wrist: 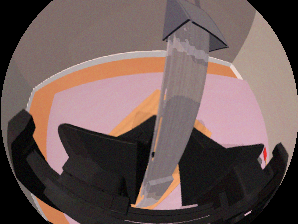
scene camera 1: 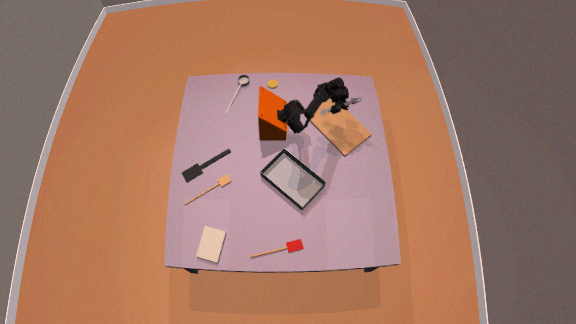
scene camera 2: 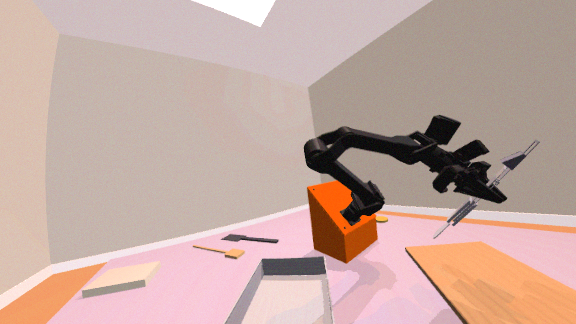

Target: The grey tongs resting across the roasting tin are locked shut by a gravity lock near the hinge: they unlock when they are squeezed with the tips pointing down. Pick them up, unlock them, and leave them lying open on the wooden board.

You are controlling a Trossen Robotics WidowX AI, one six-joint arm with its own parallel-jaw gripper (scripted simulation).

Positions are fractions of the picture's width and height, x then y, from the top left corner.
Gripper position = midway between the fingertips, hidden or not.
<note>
In view: my gripper (scene camera 2: 0.87,0.62), a cream block (scene camera 2: 0.21,0.86) and a wooden board (scene camera 1: 0.60,0.41).
The cream block is seen too in scene camera 1 (scene camera 1: 0.37,0.74). My gripper shows as well in the wrist view (wrist: 0.56,0.54). The wooden board is seen too in the wrist view (wrist: 0.50,0.48). The wrist view does not show the cream block, which is hidden by my gripper.
</note>
